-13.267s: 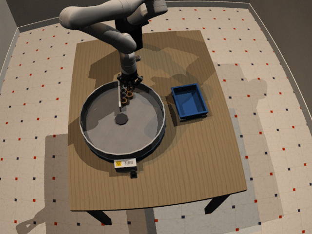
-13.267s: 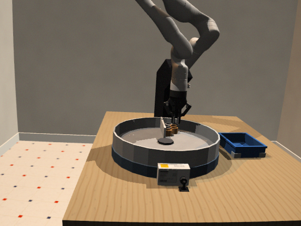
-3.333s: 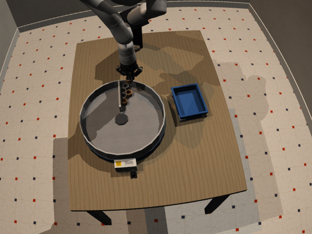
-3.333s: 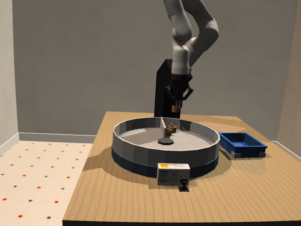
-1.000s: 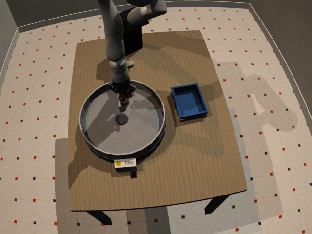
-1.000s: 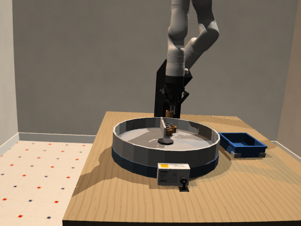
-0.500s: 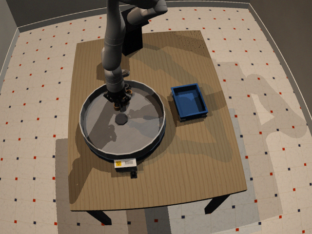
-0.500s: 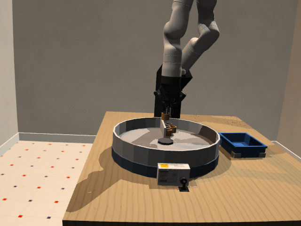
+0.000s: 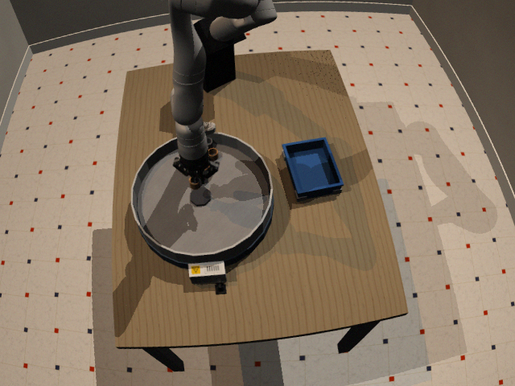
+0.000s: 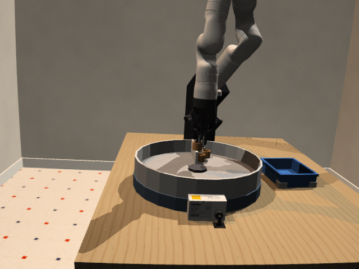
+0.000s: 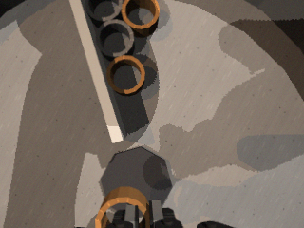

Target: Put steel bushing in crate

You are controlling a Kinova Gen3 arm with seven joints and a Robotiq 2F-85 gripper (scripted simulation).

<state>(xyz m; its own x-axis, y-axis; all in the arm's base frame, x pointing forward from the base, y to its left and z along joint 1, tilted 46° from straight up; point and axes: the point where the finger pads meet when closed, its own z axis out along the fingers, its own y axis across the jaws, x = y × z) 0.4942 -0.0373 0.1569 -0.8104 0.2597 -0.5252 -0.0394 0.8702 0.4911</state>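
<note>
Now: hand 10 mm to the left of the turning table and 100 mm above it. From my hand the other things lie so: blue crate: 190 mm behind, 300 mm to the left, 130 mm below.
</note>
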